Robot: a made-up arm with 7 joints. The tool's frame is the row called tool.
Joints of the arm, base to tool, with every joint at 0 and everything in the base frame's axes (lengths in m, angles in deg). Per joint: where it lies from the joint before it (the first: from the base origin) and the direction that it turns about. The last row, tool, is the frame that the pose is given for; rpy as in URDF.
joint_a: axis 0 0 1 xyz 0.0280 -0.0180 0.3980
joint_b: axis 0 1 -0.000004 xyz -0.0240 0.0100 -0.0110
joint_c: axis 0 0 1 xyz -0.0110 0.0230 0.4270
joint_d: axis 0 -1 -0.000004 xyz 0.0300 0.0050 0.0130
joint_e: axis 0 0.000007 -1 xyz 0.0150 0.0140 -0.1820
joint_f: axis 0 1 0.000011 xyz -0.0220 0.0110 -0.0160
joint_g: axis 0 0.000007 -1 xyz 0.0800 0.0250 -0.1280
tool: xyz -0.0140 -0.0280 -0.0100 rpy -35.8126 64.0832 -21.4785
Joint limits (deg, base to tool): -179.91..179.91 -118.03..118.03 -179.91..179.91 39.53..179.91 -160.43..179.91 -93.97..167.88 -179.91..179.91
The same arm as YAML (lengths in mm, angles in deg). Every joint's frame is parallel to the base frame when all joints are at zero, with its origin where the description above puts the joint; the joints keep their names.
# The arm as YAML. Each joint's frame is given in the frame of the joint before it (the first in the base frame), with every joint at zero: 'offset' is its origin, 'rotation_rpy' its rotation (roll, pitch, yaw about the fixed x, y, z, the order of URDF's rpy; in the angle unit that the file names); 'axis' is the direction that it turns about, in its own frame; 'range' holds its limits. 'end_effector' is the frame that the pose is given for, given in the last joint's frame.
length_unit: mm
angle_unit: deg
chain:
  - id: joint_a
    offset: [28.0, -18.0, 398.0]
    rotation_rpy: [0.0, 0.0, 0.0]
    axis: [0.0, 0.0, 1.0]
    range: [-179.91, 179.91]
  - id: joint_b
    offset: [-24.0, 10.0, -11.0]
    rotation_rpy: [0.0, 0.0, 0.0]
    axis: [0.0, 1.0, 0.0]
    range: [-118.03, 118.03]
  - id: joint_c
    offset: [-11.0, 23.0, 427.0]
    rotation_rpy: [0.0, 0.0, 0.0]
    axis: [0.0, 0.0, 1.0]
    range: [-179.91, 179.91]
  - id: joint_d
    offset: [30.0, 5.0, 13.0]
    rotation_rpy: [0.0, 0.0, 0.0]
    axis: [0.0, -1.0, 0.0]
    range: [39.53, 179.91]
  - id: joint_e
    offset: [15.0, 14.0, -182.0]
    rotation_rpy: [0.0, 0.0, 0.0]
    axis: [0.0, 0.0, -1.0]
    range: [-160.43, 179.91]
  - id: joint_f
    offset: [-22.0, 11.0, -16.0]
    rotation_rpy: [0.0, 0.0, 0.0]
    axis: [0.0, 1.0, 0.0]
    range: [-93.97, 167.88]
  - id: joint_g
    offset: [80.0, 25.0, -128.0]
    rotation_rpy: [0.0, 0.0, 0.0]
    axis: [0.0, 0.0, -1.0]
    range: [-179.91, 179.91]
end_effector:
  offset: [-14.0, -28.0, -10.0]
  rotation_rpy: [-35.81, 64.08, -21.48]

